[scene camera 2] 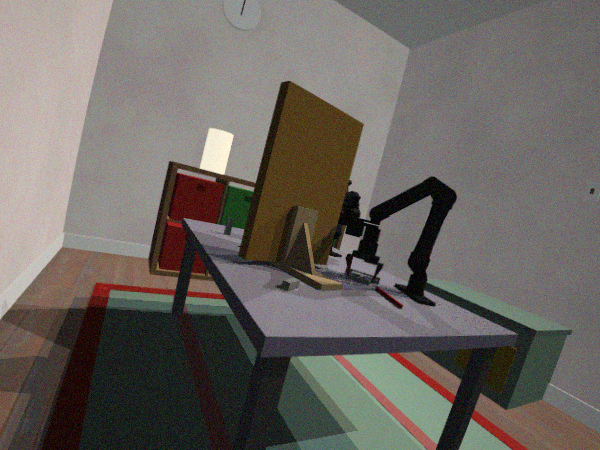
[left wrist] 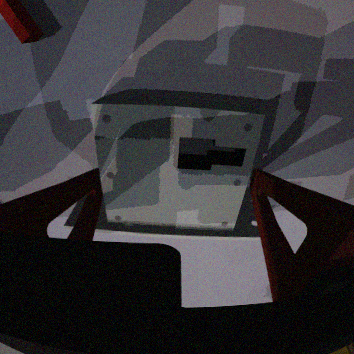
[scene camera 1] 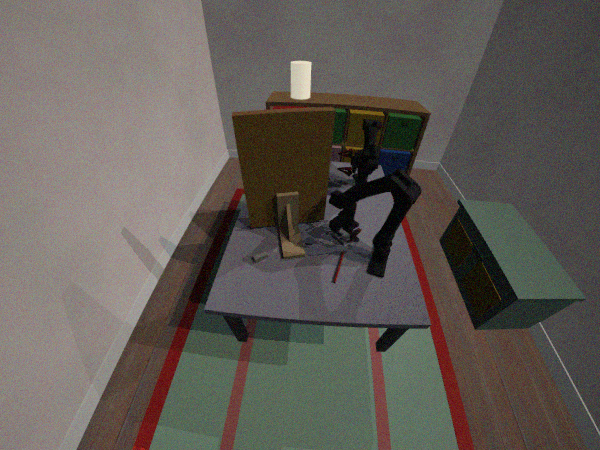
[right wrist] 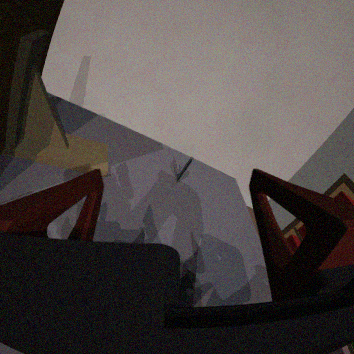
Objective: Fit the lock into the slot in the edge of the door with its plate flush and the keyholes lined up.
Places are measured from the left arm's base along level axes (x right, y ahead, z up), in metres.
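Pixels of known places: left gripper, between the fingertips: [scene camera 2: 359,278] [left wrist: 176,176] [scene camera 1: 344,235]; right gripper, between the fingertips: [scene camera 1: 337,160] [right wrist: 176,176]; left arm's base, origin of its link: [scene camera 2: 413,295] [scene camera 1: 379,259]; right arm's base, origin of its link: [scene camera 1: 361,182].
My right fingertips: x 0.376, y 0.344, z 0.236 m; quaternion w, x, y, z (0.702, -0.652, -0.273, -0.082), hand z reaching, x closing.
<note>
Ahead of a thing's pixels: the offset from my right fingertips to its top centre.
The lock @(dx -0.309, dy -0.148, dz -0.210 m) [left wrist: 140,200] [scene camera 2: 363,281] is a flat grey case with a dark keyhole cut-out, lying low at the table. My left gripper [left wrist: 176,176] [scene camera 2: 362,275] is open, pointing down, with its red fingers at opposite sides of the lock case; contact cannot be told. The brown door @(dx -0.332, dy +0.150, dz +0.345 m) [scene camera 1: 285,165] [scene camera 2: 310,170] [right wrist: 22,12] stands upright on wooden feet, apart from the lock. Its slot does not show in these views. My right gripper [right wrist: 176,176] [scene camera 1: 345,162] is open and empty above the far part of the table; in scene camera 2 its fingers are hidden.
A wooden foot [scene camera 1: 292,249] [scene camera 2: 327,283] [right wrist: 82,150] braces the door. A red stick @(dx -0.493, dy -0.181, dz -0.224 m) [scene camera 1: 338,267] [scene camera 2: 389,297] [left wrist: 20,22] lies near the left arm's base. A small grey block @(dx -0.589, dy +0.165, dz -0.214 m) [scene camera 1: 259,257] [scene camera 2: 288,284] lies beside the foot. A thin dark upright piece @(dx +0.031, dy +0.388, dz -0.160 m) [right wrist: 185,169] [scene camera 2: 228,226] stands near the table's far edge.
</note>
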